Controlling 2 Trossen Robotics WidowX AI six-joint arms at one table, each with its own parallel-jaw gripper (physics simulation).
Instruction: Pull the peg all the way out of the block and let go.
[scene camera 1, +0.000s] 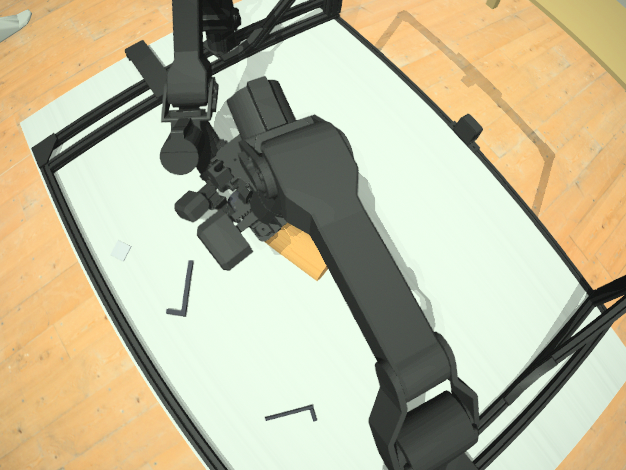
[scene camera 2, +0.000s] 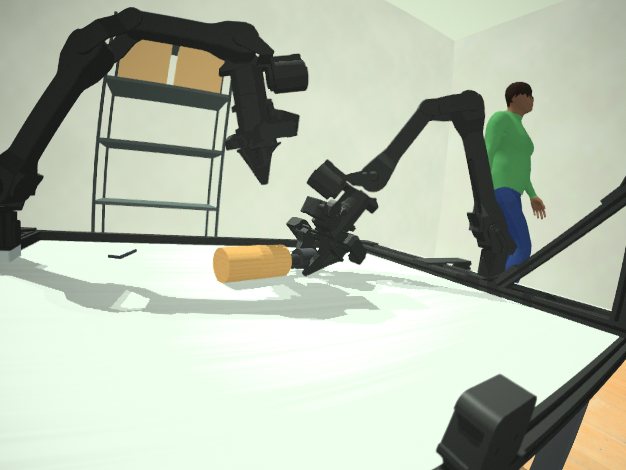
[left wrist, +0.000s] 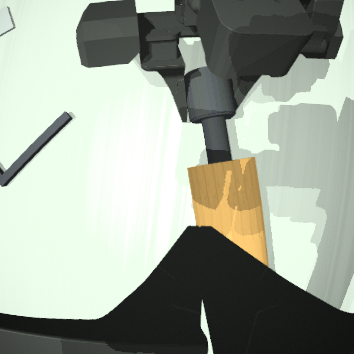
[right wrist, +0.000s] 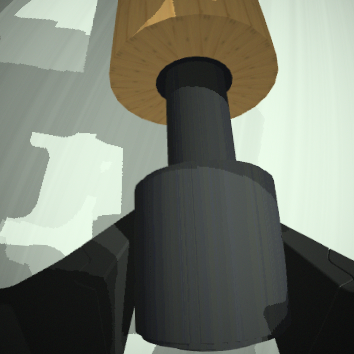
Labels:
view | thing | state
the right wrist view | my right gripper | -
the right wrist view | dark peg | gripped by my right gripper
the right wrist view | wooden cylinder block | -

